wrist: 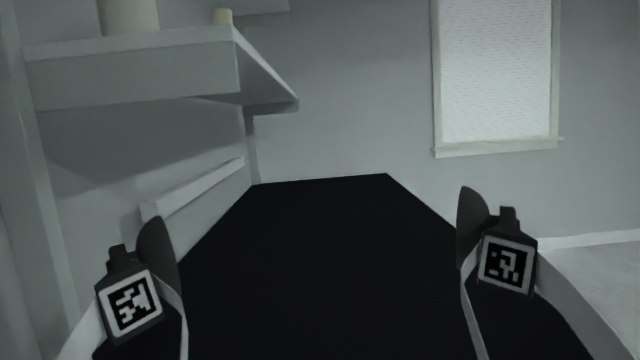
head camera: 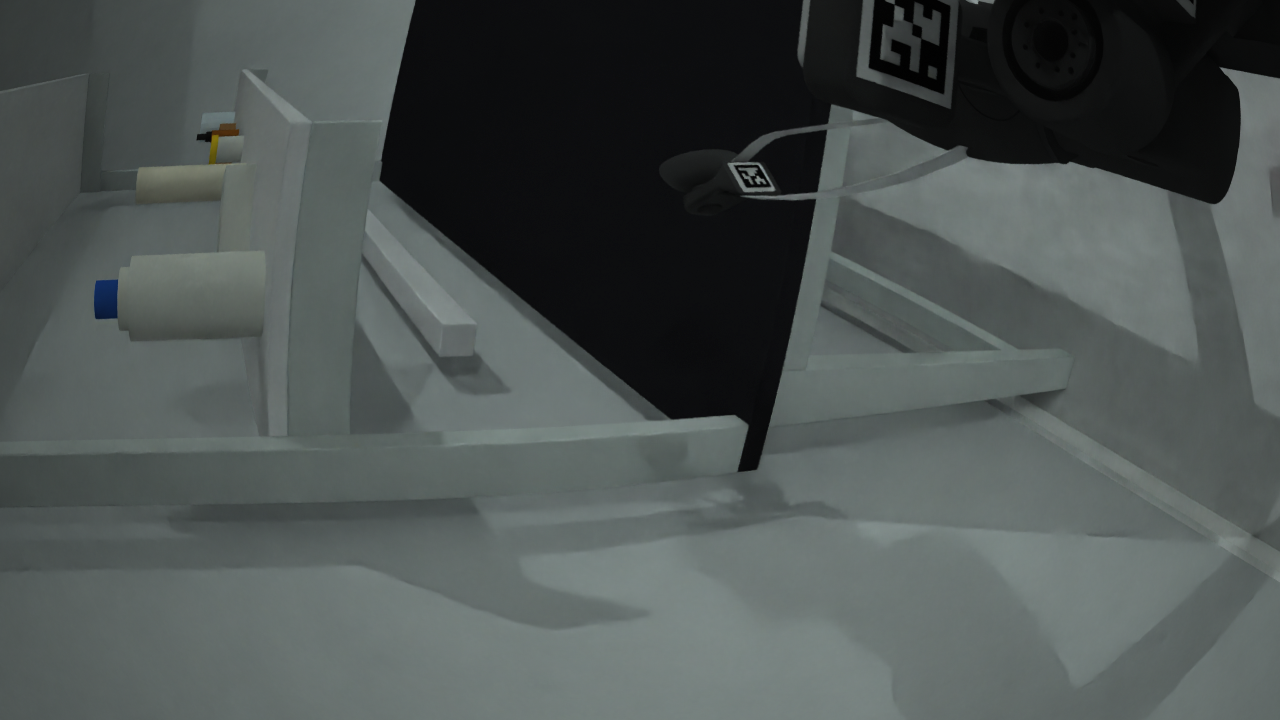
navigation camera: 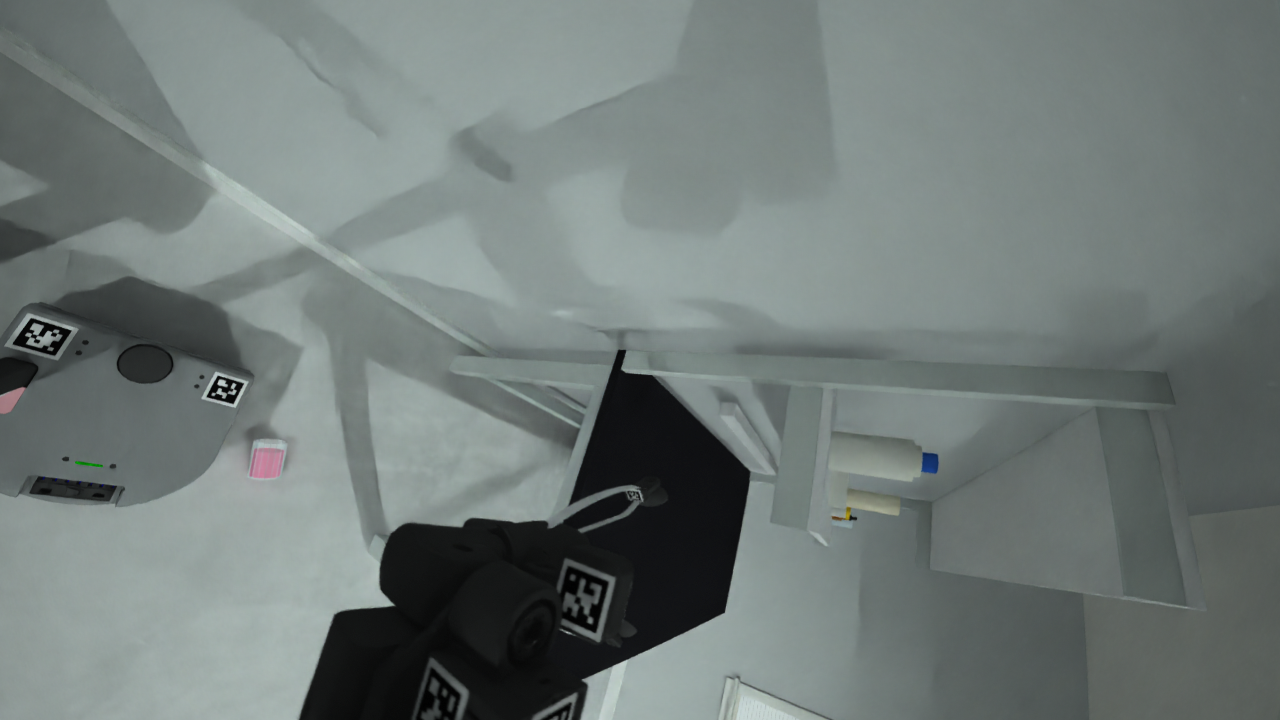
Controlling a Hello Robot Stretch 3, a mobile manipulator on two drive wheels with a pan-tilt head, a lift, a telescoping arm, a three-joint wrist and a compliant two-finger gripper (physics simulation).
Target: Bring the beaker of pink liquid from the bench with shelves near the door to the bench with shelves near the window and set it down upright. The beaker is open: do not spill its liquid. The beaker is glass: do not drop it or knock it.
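Observation:
The beaker of pink liquid [navigation camera: 267,458] is on the floor beside the robot's base in the navigation view, away from the gripper. It shows side-on and seems to lie on its side; pink shows inside it. Whether liquid has spilled is too small to tell. The beaker does not show in the head or wrist view. The bench with shelves [head camera: 572,214] [navigation camera: 689,537] [wrist: 320,280] has a black top, with a window on the wall beyond. My gripper [navigation camera: 637,562] [wrist: 315,229] is open and empty above this black top, with its fingers wide apart.
A shelf [head camera: 322,268] [navigation camera: 799,456] [wrist: 135,72] juts out beside the black top. It holds a white bottle with a blue cap [head camera: 196,295] [navigation camera: 875,454] and smaller containers. A ledge [head camera: 416,286] [wrist: 195,187] runs below it. The robot's grey base [navigation camera: 152,420] stands on the floor.

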